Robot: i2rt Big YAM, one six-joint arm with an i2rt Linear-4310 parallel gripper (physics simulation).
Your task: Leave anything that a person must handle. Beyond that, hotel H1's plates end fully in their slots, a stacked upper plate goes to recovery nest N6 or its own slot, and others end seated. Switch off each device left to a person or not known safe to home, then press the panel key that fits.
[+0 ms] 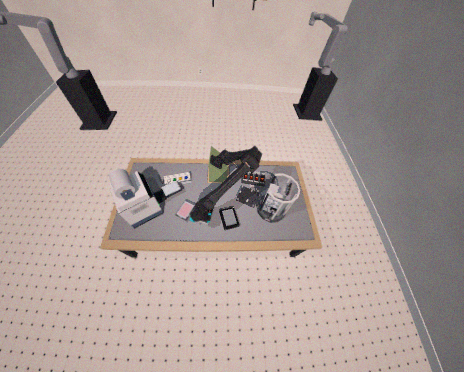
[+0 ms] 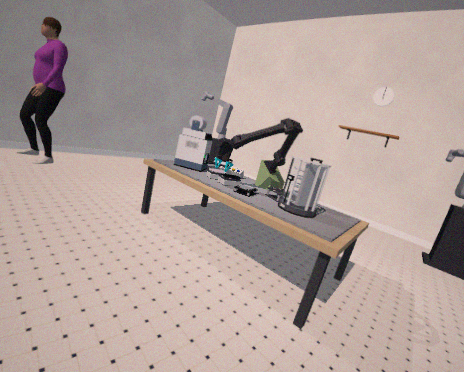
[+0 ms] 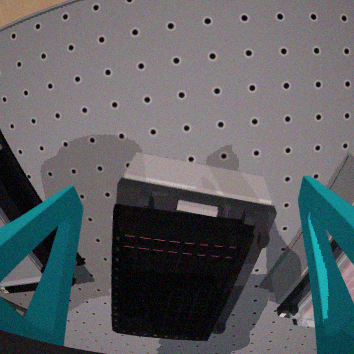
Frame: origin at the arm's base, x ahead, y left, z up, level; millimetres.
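Where they show: gripper, fingertip midpoint: (image 1: 201,222) (image 2: 220,170) (image 3: 185,192); arm's base, link origin: (image 1: 215,162) (image 2: 269,167).
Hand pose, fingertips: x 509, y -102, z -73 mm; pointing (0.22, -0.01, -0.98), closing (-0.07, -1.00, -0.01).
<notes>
Each offset is from my fingertips to the top centre of the thing. "pt": to the spot under its first point.
My gripper (image 1: 201,218) (image 2: 223,164) (image 3: 185,192) is open and empty, with teal fingertips either side of a low pale-edged device @[pt 33 mm back, 2 mm left, 69 mm down] (image 3: 197,182). A black plate @[100 mm back, 29 mm left, 25 mm down] (image 3: 182,285) with faint red dashes lies on that device, below and between the fingers. A pink-topped plate @[123 mm back, 132 mm right, 33 mm down] (image 1: 185,209) (image 3: 346,282) sits in a nest to one side. A black-framed nest (image 1: 237,218) (image 2: 245,190) is on the other side. A clear cylindrical carousel @[157 mm back, 571 mm left, 250 mm up] (image 1: 297,192) (image 2: 325,187) stands at the right; its plates are too small to judge. A key panel @[434 mm back, 232 mm right, 19 mm down] (image 1: 177,177) with coloured keys lies at the back left. No labels are readable.
A white instrument @[148 mm back, 477 mm right, 353 mm up] (image 1: 137,200) (image 2: 192,147) stands at the table's left end. A green wedge (image 1: 218,172) (image 2: 268,177) and a row of red-lit switches @[pt 434 mm back, 459 mm left, 51 mm down] (image 1: 254,178) are behind the arm. A dark perforated board @[256 mm back, 377 mm left, 27 mm down] (image 1: 249,195) lies beside the carousel. A person (image 2: 50,65) stands beyond the table.
</notes>
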